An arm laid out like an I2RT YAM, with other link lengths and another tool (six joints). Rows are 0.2 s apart.
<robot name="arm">
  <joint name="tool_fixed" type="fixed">
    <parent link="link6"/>
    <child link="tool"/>
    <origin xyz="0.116 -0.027 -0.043" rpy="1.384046 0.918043 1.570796"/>
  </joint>
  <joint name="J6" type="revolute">
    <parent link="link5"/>
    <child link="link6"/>
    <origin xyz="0.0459 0 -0.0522"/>
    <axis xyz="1 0 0"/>
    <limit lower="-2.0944" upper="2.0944"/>
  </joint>
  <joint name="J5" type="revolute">
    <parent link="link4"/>
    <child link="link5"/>
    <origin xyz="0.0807 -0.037 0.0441"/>
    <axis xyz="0 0 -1"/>
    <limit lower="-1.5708" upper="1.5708"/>
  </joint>
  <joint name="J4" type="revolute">
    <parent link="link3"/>
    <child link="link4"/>
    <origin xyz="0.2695 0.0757 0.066"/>
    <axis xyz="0 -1 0"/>
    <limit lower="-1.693" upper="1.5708"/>
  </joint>
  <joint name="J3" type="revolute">
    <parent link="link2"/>
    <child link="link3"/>
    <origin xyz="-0.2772 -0.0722 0"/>
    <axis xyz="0 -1 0"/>
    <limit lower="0" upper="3.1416"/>
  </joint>
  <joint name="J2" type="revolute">
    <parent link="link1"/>
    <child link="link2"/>
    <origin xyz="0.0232 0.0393 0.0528"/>
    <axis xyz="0 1 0"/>
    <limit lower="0" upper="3.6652"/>
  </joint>
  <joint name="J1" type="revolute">
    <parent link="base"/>
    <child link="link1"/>
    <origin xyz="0 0 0.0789"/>
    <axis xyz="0 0 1"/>
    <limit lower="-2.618" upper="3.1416"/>
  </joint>
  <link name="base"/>
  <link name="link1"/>
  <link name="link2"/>
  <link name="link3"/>
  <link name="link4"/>
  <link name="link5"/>
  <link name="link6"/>
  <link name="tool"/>
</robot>
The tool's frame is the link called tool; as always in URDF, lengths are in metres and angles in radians.
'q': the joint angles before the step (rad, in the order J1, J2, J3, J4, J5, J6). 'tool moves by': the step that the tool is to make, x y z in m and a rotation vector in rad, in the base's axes. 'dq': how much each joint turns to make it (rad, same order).
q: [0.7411, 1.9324, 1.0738, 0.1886, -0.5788, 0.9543]
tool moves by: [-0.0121, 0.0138, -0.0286, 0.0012, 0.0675, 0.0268]
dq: [0.0274, 0.0974, 0.0137, 0.0604, -0.0293, 0.0446]
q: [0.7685, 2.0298, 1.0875, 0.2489, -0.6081, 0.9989]
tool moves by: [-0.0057, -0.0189, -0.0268, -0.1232, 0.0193, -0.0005]
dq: [-0.0015, 0.0227, 0.0079, -0.1211, 0.0512, -0.0660]
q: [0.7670, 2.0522, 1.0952, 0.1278, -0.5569, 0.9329]
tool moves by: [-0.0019, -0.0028, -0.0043, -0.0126, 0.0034, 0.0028]
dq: [0.0000, 0.0040, -0.0047, -0.0066, 0.0031, -0.0077]
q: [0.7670, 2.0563, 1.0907, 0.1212, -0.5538, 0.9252]
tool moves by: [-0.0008, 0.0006, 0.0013, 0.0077, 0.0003, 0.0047]
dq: [0.0001, -0.0024, -0.0029, 0.0059, -0.0074, 0.0004]
